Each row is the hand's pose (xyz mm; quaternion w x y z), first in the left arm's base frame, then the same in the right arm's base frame.
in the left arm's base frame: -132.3 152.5 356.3 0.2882 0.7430 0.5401 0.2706
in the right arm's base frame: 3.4 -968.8 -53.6 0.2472 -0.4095 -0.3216 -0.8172
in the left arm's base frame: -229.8 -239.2 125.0 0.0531 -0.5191 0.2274 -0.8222
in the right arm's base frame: 217.7 -717.1 -381.0 0.6986 -0.1418 0.5016 -0.4902
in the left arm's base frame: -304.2 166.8 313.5 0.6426 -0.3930 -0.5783 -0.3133
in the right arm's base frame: -122.5 -935.3 -174.5 0.6054 0.4446 -0.4570 -0.4765
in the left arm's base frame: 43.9 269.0 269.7 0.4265 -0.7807 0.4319 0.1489
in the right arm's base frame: 22.6 -881.7 156.6 0.8489 -0.3888 -0.1917 0.3025
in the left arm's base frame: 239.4 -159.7 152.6 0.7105 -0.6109 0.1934 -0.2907
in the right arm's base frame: 464.3 -727.5 26.8 0.9922 0.0992 -0.0754 0.0069
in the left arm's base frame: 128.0 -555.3 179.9 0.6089 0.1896 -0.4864 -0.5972
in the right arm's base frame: 693.4 -734.0 -315.4 0.3178 0.8356 -0.0174 -0.4478
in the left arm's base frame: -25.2 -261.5 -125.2 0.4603 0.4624 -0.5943 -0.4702
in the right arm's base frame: 347.1 -456.5 -238.5 0.0243 -0.9096 0.0409 0.4128
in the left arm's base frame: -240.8 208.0 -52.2 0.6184 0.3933 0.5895 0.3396
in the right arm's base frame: -142.1 -570.4 -97.2 0.1807 0.3721 0.1062 0.9042
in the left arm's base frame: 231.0 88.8 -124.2 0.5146 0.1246 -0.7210 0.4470
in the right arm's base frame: 248.4 -468.4 184.0 0.0965 -0.5259 0.8450 -0.0061
